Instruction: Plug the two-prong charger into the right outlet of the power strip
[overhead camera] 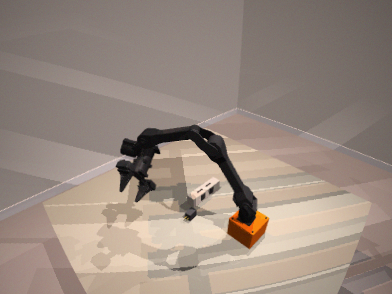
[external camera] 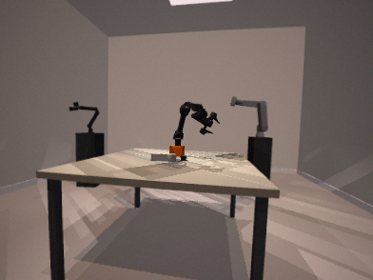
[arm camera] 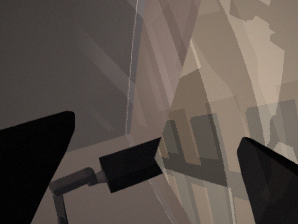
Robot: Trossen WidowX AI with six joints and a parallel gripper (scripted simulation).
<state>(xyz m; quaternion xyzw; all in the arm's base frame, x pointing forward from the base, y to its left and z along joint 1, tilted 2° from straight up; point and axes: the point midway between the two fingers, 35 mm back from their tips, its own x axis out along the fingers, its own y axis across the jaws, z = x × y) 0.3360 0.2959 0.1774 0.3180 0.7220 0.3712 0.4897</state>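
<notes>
Now: the black two-prong charger 250 mm below my gripper tip, 240 mm to the right of it and 70 mm behind it.
</notes>
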